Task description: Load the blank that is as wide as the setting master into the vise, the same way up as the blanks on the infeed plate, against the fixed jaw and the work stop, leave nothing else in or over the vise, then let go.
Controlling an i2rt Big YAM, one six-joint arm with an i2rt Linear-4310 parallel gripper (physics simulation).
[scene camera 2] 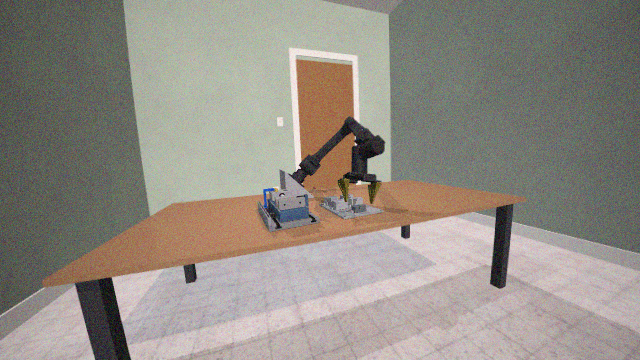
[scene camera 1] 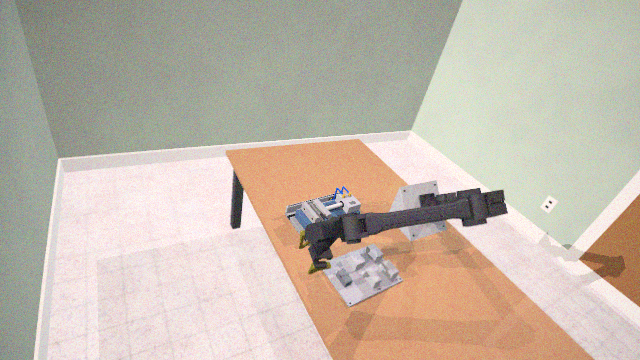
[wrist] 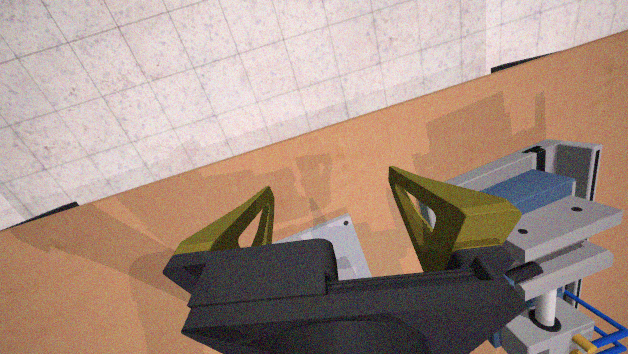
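Seen in the pictures: gripper, fingertip midpoint: [scene camera 2: 358, 202] [scene camera 1: 304, 260] [wrist: 328, 182]; arm's base, origin of the base link: [scene camera 2: 294, 181].
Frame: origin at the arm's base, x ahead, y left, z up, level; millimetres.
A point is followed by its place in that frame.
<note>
My gripper [scene camera 1: 306, 258] {x 672, y 110, z -7 mm} [scene camera 2: 359, 201] {x 672, y 110, z -7 mm} [wrist: 328, 182] {x 672, y 110, z -7 mm} is open and empty, fingers pointing down. It hangs above the table-edge side of the infeed plate [scene camera 1: 352, 296] {x 541, y 247, z -80 mm} [scene camera 2: 372, 210] {x 553, y 235, z -80 mm} [wrist: 351, 245] {x 541, y 94, z -80 mm}, beside the vise. Several light grey blocks stand on the plate; a darker grey block [scene camera 1: 344, 277] {x 543, y 184, z -56 mm} [scene camera 2: 358, 208] {x 552, y 169, z -64 mm} stands near its table-edge side. I cannot tell their widths or which is the setting master. The vise [scene camera 1: 321, 210] {x 502, y -101, z -1 mm} [scene camera 2: 292, 214] {x 579, y -111, z -46 mm} [wrist: 565, 222] {x 559, y -111, z -3 mm} has a blue body and grey jaws, close together. I see no blank between them, but the gap is partly hidden. In the wrist view the gripper body hides most of the plate.
A grey bracket plate [scene camera 1: 407, 205] {x 119, y -17, z 20 mm} [scene camera 2: 291, 185] {x 144, y -44, z -3 mm} stands upright by the arm base. Blue hoses [scene camera 1: 341, 190] {x 349, y -201, z -2 mm} [scene camera 2: 265, 197] {x 382, y -198, z -11 mm} [wrist: 607, 335] {x 380, y -174, z 16 mm} rise at the vise's cylinder end. The table edge [wrist: 300, 137] {x 702, y 120, z -89 mm} runs close beyond the fingers, with floor past it. The arm reaches across the table over the plate side.
</note>
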